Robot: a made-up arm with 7 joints. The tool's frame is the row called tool. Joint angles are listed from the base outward. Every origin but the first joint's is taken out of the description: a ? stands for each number. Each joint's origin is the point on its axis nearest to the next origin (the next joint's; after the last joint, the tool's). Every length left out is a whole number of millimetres.
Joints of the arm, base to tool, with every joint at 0 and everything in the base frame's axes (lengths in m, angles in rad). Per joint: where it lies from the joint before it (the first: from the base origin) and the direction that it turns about. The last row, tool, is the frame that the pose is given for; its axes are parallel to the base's.
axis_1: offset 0.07 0 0.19 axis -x
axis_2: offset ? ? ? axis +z
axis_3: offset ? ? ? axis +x
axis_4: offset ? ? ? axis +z
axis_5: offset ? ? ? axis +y
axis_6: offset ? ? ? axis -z
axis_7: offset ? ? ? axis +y
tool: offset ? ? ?
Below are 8 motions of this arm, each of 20 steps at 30 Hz.
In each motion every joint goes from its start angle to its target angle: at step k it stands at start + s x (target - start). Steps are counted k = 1, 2, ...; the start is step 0. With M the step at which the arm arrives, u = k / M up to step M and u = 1 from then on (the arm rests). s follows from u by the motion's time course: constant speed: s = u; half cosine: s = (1 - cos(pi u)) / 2; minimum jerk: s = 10 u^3 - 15 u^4 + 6 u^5.
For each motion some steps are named. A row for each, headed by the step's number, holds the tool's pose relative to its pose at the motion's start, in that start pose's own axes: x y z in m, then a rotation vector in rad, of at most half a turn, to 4 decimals.
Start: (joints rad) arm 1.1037 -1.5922 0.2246 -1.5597 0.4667 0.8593 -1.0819
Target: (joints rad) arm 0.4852 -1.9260 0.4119 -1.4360 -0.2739 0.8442 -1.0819
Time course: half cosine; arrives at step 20
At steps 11, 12, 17, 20:
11: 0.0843 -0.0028 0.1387 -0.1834 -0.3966 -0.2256
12: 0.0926 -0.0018 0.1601 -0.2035 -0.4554 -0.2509
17: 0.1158 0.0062 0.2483 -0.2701 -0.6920 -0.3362
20: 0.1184 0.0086 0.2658 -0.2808 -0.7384 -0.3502

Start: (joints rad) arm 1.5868 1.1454 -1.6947 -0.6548 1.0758 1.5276 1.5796
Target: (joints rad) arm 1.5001 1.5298 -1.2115 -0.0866 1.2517 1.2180 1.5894
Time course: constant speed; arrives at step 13
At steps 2, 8, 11, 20:
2: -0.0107 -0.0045 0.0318 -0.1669 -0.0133 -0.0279
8: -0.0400 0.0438 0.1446 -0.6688 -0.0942 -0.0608
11: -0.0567 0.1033 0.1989 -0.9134 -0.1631 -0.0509
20: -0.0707 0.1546 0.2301 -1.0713 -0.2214 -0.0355

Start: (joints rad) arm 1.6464 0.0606 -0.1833 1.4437 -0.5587 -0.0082 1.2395
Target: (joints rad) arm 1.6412 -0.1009 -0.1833 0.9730 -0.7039 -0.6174 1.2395
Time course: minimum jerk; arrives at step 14
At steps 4, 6, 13, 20:
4: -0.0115 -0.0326 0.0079 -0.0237 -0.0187 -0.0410
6: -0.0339 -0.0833 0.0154 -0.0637 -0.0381 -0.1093
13: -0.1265 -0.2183 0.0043 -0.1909 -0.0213 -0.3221
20: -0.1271 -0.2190 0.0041 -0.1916 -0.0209 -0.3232

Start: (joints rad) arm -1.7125 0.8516 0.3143 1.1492 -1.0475 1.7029 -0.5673
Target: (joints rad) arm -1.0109 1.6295 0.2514 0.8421 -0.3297 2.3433 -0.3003
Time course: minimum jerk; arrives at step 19
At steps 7, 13, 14, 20:
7: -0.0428 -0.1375 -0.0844 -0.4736 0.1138 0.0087
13: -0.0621 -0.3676 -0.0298 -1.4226 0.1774 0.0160
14: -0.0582 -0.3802 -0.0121 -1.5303 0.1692 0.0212
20: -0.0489 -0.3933 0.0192 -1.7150 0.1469 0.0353

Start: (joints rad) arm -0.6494 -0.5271 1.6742 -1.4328 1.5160 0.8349 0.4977
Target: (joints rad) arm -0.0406 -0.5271 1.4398 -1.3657 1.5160 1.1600 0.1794
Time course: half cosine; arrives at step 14
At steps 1, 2, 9, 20:
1: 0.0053 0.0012 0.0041 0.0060 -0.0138 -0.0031
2: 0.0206 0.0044 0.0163 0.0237 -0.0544 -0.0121
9: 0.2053 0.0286 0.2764 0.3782 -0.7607 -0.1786
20: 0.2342 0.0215 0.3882 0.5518 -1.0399 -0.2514

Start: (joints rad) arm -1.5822 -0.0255 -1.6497 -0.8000 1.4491 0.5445 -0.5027
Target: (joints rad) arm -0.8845 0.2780 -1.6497 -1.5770 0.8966 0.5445 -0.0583
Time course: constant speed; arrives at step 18
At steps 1, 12, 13, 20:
1: 0.0063 0.0072 -0.0019 0.0550 -0.0134 -0.0522
12: 0.1293 0.0724 0.0568 0.7135 -0.2284 -0.4771
13: 0.1427 0.0749 0.0697 0.7766 -0.2532 -0.5007
20: 0.2043 0.0751 0.1502 1.0936 -0.3862 -0.5778

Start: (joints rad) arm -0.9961 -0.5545 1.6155 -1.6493 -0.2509 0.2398 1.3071
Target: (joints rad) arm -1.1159 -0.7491 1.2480 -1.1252 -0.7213 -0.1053 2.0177
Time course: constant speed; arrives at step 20
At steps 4, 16, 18, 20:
4: -0.0061 0.0617 0.0469 -0.1243 0.0118 0.1202
16: -0.1018 0.1944 0.1680 -0.5287 -0.0323 0.3065
18: -0.1260 0.2074 0.1852 -0.5939 -0.0512 0.3105
20: -0.1518 0.2177 0.2014 -0.6567 -0.0731 0.3069

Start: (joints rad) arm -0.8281 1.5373 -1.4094 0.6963 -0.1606 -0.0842 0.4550
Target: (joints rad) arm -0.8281 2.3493 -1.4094 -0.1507 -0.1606 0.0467 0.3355
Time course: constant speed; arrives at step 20
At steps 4, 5, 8, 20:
4: -0.0272 -0.1016 0.0853 -0.0456 -0.1468 -0.1905
5: -0.0380 -0.1243 0.1075 -0.0543 -0.1867 -0.2366
8: -0.0791 -0.1855 0.1738 -0.0730 -0.3132 -0.3708
20: -0.3376 -0.3254 0.3726 -0.0272 -0.8992 -0.8300

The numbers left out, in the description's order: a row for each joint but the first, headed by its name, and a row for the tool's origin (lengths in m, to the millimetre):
axis_2: 0 -0.03 0.14
axis_3: 0.02 -0.15 0
axis_4: 0 0.08 0.25
axis_5: -0.01 -0.09 0
axis_6: 0.1 0 -0.31
axis_7: 0.08 -0.09 0
tool: 0.28 0 -0.07

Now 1 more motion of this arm.
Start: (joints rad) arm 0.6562 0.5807 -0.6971 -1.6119 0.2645 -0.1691 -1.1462
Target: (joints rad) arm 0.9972 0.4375 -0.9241 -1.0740 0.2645 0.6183 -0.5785
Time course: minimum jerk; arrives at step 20
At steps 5, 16, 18, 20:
5: 0.0146 -0.0009 -0.0009 -0.0487 0.0105 0.0253
16: 0.1405 -0.0204 0.0551 -0.4409 0.0063 0.0649
18: 0.1474 -0.0215 0.0621 -0.4608 0.0010 0.0584
20: 0.1486 -0.0217 0.0634 -0.4642 0.0001 0.0572

